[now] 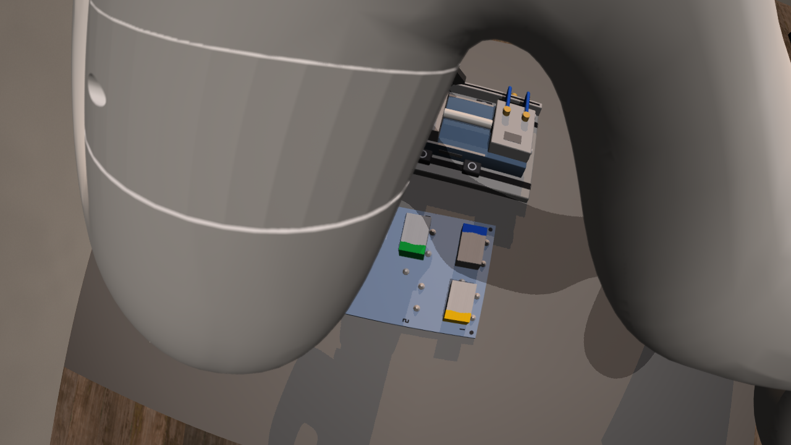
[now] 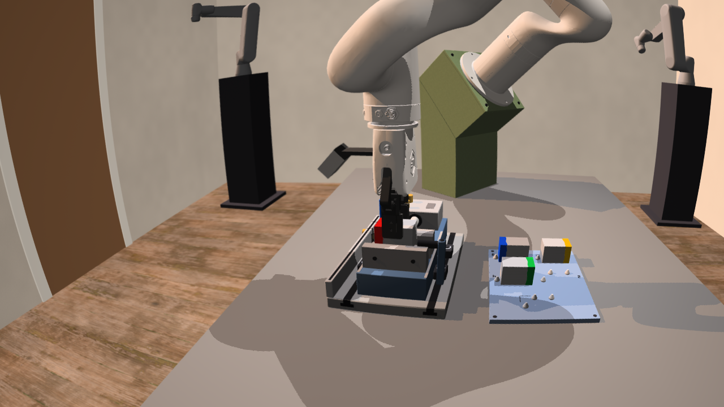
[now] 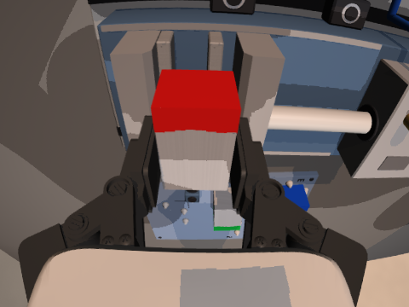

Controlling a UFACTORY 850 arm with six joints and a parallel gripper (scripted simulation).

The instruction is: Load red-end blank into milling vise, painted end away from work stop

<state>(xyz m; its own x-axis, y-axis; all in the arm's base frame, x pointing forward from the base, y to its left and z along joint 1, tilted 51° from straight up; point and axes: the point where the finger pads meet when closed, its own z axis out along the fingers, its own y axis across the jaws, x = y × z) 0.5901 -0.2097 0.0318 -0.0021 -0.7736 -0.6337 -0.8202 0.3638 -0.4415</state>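
The red-ended blank is 20 mm below my hand. Also, from my hand: moving jaw: 30 mm behind, 10 mm to the left, 50 mm below; then ram rod: 80 mm behind, 10 mm to the left, 50 mm below; then fixed jaw: 30 mm ahead, 10 mm to the left, 50 mm below.
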